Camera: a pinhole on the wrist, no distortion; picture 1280 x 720 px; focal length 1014.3 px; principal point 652.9 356.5 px. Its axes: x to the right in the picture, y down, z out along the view. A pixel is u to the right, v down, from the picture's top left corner.
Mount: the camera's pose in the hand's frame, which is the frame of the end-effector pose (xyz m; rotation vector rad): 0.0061 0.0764 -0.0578 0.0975 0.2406 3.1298
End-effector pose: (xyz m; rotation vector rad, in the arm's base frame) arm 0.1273 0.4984 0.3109 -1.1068 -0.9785 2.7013
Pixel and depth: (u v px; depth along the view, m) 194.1 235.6 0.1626
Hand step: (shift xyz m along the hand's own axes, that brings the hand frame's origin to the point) 0.0895 0.1200 0.0951
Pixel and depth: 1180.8 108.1 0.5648
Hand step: -0.2528 0.3010 0.4963
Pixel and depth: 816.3 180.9 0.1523
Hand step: -0.0090 0.1259 0.0899
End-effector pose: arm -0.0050 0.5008 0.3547 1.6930 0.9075 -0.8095
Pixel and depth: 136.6 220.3 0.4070
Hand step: 0.2379 0.1913 0.3225
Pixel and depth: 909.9 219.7 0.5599
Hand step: -0.1011 0.2373 0.4917
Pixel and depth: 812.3 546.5 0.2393
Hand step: -0.0164 0.0689 0.1874
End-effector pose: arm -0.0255 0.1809 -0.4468 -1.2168 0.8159 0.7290
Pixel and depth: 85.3 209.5 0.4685
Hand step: 0.2965 0.2135 0.3777
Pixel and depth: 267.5 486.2 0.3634
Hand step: 0.1666 0.0852 0.2992
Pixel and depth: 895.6 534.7 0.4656
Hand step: -0.0759 0.0673 0.4208
